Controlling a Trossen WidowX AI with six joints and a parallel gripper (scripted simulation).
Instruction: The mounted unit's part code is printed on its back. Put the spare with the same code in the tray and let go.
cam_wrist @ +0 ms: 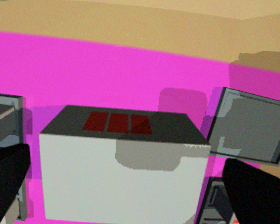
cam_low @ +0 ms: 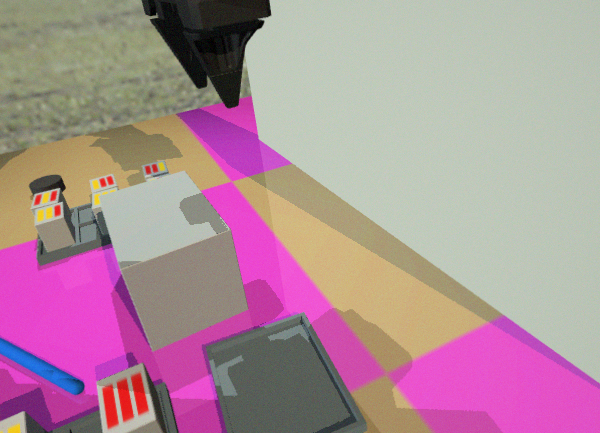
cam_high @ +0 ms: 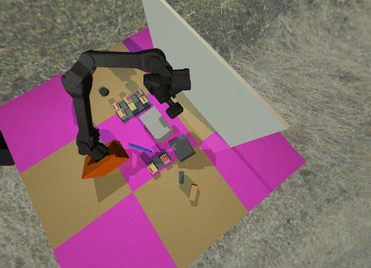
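The spare lies 16 cm behind my gripper tip, 17 cm to the right of it and 15 cm below it. The rest, counted from my gripper tip: dark wall panel 17 cm ahead, 3 cm above; mounted unit 8 cm behind, 1 cm to the left, 15 cm below; grey shallow tray 5 cm behind, 18 cm to the right, 20 cm below.
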